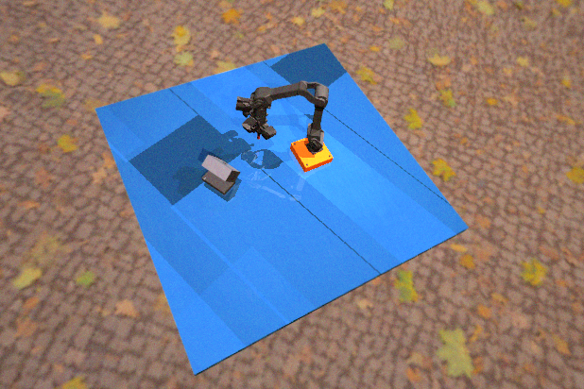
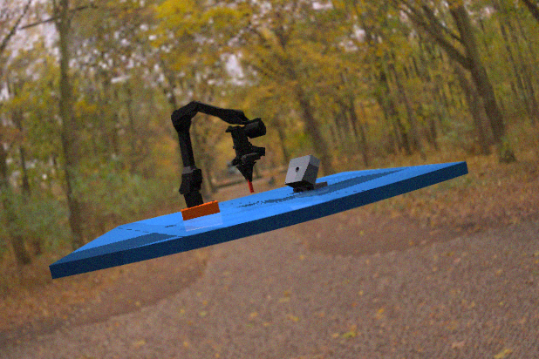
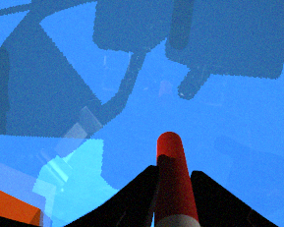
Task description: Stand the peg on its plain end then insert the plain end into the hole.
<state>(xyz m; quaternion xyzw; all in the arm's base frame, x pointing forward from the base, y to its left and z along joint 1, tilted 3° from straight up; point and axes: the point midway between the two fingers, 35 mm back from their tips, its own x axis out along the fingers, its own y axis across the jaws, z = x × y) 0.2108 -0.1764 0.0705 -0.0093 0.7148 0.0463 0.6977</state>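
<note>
Now: gripper tip 240 mm short of the grey sloped panel, 80 mm to the right of it and 10 mm above it. Also, from my gripper tip: dark foot (260 mm ahead, 80 mm to the left, 80 mm below); red peg (20 mm above).
</note>
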